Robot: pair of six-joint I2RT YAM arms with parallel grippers.
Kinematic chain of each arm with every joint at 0, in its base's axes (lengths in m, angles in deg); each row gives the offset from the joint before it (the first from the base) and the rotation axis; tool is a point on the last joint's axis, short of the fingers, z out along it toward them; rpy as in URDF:
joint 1: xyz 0 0 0.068 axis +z
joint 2: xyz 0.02 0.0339 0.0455 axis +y
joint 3: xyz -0.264 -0.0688 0 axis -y
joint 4: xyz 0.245 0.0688 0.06 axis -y
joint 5: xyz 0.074 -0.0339 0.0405 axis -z
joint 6: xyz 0.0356 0 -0.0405 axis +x
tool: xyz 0 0 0 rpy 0 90 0
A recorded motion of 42 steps. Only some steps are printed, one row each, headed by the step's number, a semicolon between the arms.
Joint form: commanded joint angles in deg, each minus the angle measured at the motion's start. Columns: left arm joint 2, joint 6, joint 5, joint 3, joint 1, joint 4; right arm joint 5, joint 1, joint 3, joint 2, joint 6, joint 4.
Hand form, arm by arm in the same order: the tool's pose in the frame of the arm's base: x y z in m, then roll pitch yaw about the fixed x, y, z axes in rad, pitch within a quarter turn. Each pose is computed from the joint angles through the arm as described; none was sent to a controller.
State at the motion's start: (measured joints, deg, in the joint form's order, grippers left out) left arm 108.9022 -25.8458 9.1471 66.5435 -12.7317 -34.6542; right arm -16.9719 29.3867 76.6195 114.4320 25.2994 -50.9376
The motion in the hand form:
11: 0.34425 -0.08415 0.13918 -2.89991 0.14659 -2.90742; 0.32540 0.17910 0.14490 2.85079 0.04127 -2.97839
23: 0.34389 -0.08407 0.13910 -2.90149 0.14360 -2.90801; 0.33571 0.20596 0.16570 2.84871 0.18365 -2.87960
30: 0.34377 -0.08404 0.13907 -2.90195 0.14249 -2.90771; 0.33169 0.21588 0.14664 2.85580 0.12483 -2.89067
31: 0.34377 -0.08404 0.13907 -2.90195 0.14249 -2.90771; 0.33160 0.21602 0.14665 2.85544 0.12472 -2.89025
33: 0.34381 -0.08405 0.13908 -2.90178 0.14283 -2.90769; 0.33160 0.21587 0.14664 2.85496 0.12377 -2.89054
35: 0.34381 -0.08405 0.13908 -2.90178 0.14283 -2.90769; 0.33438 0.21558 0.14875 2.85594 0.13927 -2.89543
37: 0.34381 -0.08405 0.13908 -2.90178 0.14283 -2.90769; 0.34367 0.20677 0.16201 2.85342 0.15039 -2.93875
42: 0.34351 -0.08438 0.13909 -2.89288 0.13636 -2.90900; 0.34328 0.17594 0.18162 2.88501 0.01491 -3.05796
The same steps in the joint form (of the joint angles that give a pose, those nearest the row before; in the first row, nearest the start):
11: 0.02 -0.46 -0.42 0.74 -0.13 -0.07; 1.88 -1.99 -0.55 -0.59 -6.60 6.23
23: 0.02 -0.44 -0.41 0.74 -0.13 -0.26; 3.54 0.94 4.55 -0.20 -9.81 8.59
30: 0.02 -0.46 -0.42 0.74 -0.13 -0.33; 3.50 2.47 4.39 2.62 -7.45 8.77
31: 0.02 -0.46 -0.42 0.74 -0.13 -0.33; 3.48 2.49 4.39 2.62 -7.45 8.76
33: 0.02 -0.46 -0.42 0.74 -0.13 -0.31; 3.43 2.47 4.39 2.62 -7.45 8.72
35: 0.02 -0.46 -0.42 0.74 -0.13 -0.31; 3.76 2.25 4.81 2.60 -7.45 9.11
37: 0.02 -0.46 -0.42 0.74 -0.13 -0.31; 3.98 0.50 7.00 1.97 -6.75 7.10
42: 0.02 -0.46 0.22 0.74 -0.13 -0.42; 3.58 -3.47 9.55 0.18 -3.56 -4.44

